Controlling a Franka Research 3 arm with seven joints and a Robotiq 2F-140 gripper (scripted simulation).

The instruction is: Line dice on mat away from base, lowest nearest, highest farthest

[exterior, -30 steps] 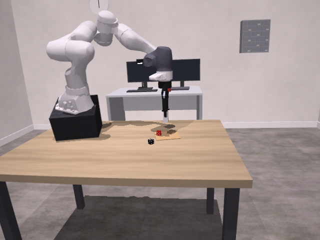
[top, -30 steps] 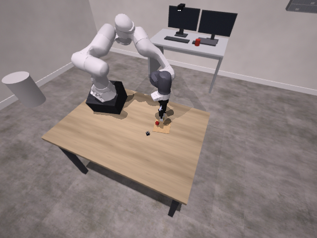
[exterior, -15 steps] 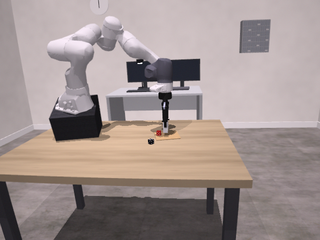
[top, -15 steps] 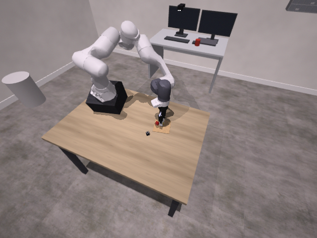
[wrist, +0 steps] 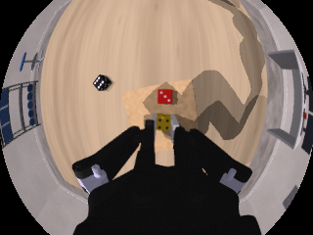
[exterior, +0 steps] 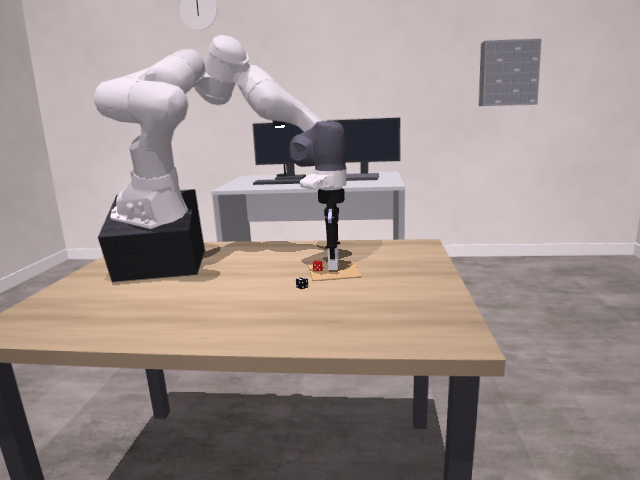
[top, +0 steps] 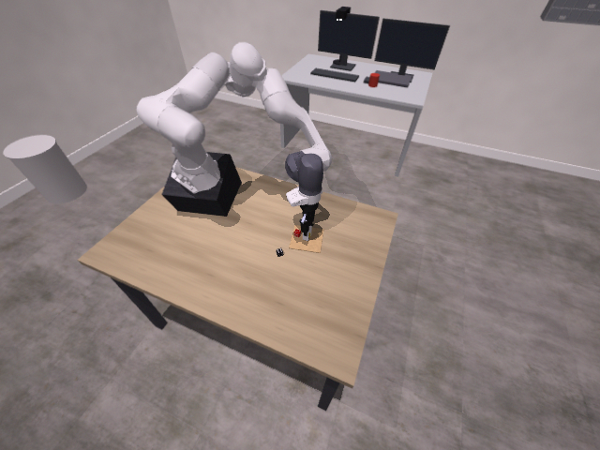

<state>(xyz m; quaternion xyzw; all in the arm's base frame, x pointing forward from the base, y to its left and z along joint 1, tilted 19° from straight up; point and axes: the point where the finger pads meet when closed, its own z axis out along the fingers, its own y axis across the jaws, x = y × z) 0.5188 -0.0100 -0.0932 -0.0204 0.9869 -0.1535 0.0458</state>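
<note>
Right now my hand is 20 mm above the yellow die. The rest, counted from my hand: black die: 130 mm to the right, 70 mm behind, 30 mm below; then red die: 50 mm behind, 30 mm below; then tan mat: 40 mm below.
</note>
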